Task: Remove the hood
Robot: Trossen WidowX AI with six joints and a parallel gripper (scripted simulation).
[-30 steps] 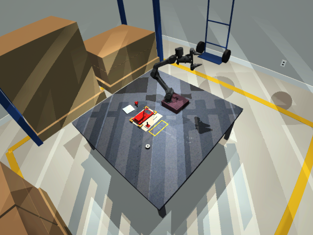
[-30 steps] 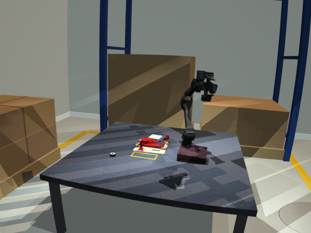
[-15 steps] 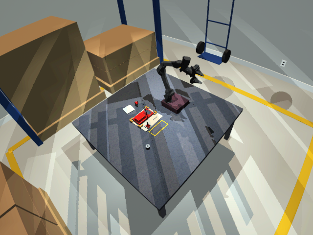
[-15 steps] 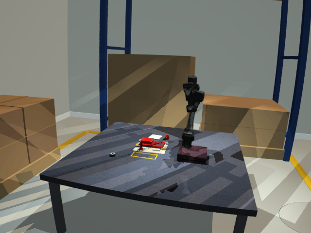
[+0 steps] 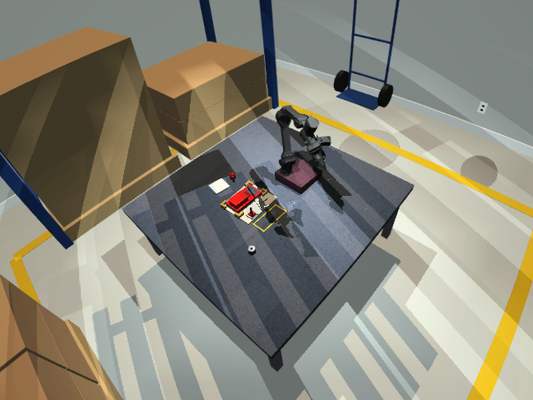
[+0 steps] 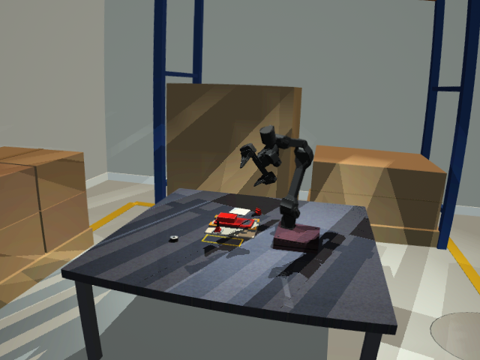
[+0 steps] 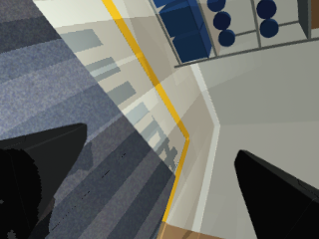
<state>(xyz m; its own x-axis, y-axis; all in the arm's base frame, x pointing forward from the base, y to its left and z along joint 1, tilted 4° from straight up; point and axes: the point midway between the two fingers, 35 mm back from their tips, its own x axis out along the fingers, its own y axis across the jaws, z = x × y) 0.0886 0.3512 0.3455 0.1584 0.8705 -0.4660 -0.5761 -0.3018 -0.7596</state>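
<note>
Right now the hood is 410 mm to the right of my gripper tip, 350 mm below it and 270 mm ahead of it. From my gripper tip the other things lie so: grey ring: 400 mm ahead, 380 mm below, 90 mm to the right; white sheet: 620 mm to the right, 380 mm below, 290 mm ahead.
</note>
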